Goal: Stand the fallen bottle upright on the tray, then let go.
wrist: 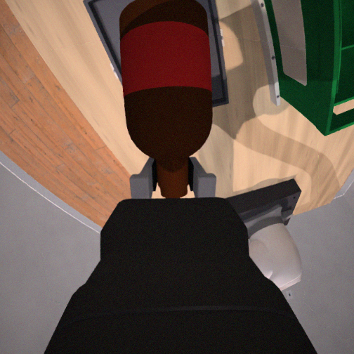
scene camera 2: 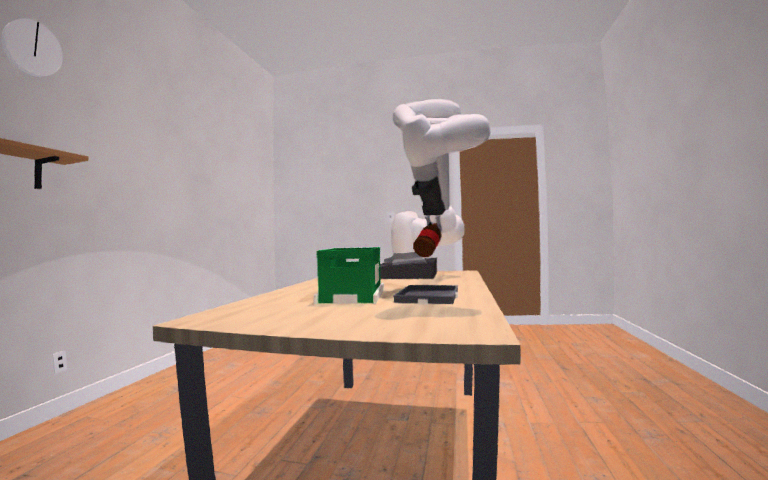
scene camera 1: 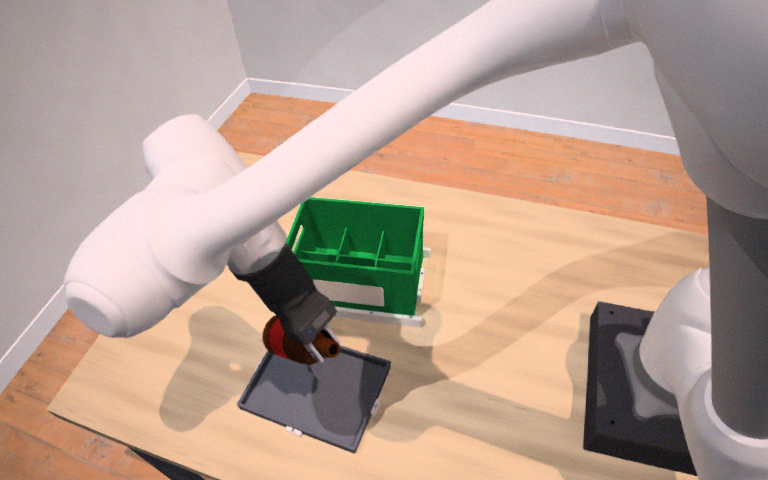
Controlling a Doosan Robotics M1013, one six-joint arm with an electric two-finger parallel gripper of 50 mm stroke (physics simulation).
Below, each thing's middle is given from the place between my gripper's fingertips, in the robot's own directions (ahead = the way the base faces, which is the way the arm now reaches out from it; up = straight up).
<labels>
Now: the brown bottle (scene camera 1: 276,341) 5 cm ahead of my hand, 3 cm to the right of it and 3 cm below it. From my hand the other things lie so: dark grey tray (scene camera 1: 331,398) (6 cm ahead, 4 cm to the right, 23 cm below).
</labels>
